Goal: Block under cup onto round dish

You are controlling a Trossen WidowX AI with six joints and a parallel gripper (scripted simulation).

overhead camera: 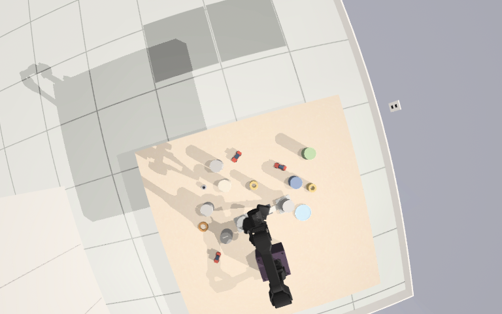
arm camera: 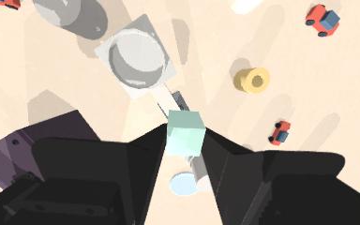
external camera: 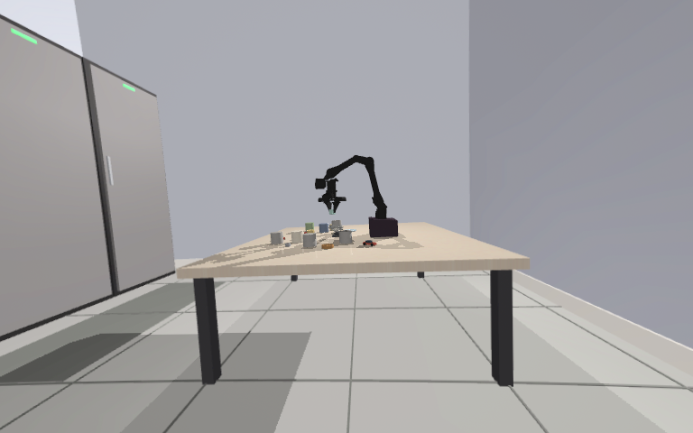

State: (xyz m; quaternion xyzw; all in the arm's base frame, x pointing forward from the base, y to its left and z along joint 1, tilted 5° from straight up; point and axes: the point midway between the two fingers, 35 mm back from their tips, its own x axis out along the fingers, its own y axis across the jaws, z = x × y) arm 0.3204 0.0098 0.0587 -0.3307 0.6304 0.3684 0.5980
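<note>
Right now my gripper tip is 100 mm past the pale blue round dish, 260 mm to the left of it and 150 mm above it. The rest, counted from my gripper tip: mint-green block: 10 mm above; balance beam: 20 mm behind, 40 mm to the right, 120 mm below; grey cup: 10 mm behind, 190 mm to the right, 100 mm below.
</note>
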